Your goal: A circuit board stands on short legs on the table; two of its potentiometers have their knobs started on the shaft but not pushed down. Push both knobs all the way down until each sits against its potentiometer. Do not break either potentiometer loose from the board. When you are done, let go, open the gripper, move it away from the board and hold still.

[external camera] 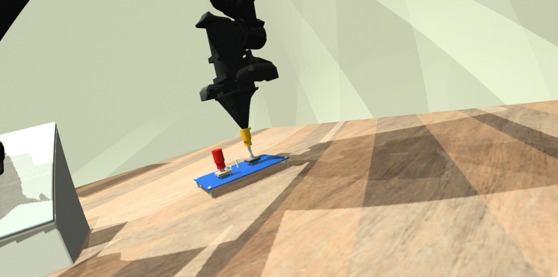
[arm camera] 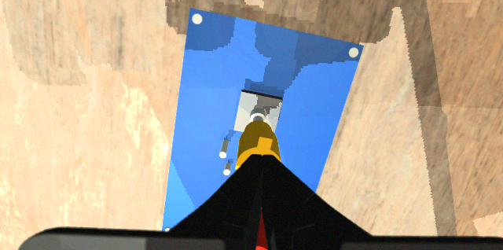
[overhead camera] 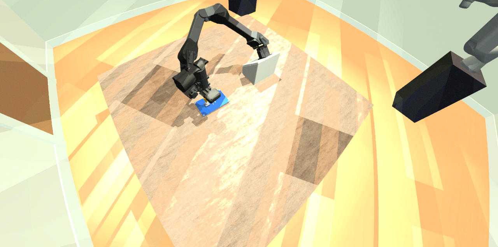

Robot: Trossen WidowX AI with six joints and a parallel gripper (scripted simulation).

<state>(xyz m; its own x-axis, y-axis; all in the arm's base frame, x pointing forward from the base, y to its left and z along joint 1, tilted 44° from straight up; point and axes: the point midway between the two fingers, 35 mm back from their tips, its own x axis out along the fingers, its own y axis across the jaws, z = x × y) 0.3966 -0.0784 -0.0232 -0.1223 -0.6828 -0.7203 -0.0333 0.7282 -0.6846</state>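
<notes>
My gripper tip is now 10 mm above the yellow knob. Also, from my gripper tip: red knob (70 mm behind, 40 mm below).
</notes>
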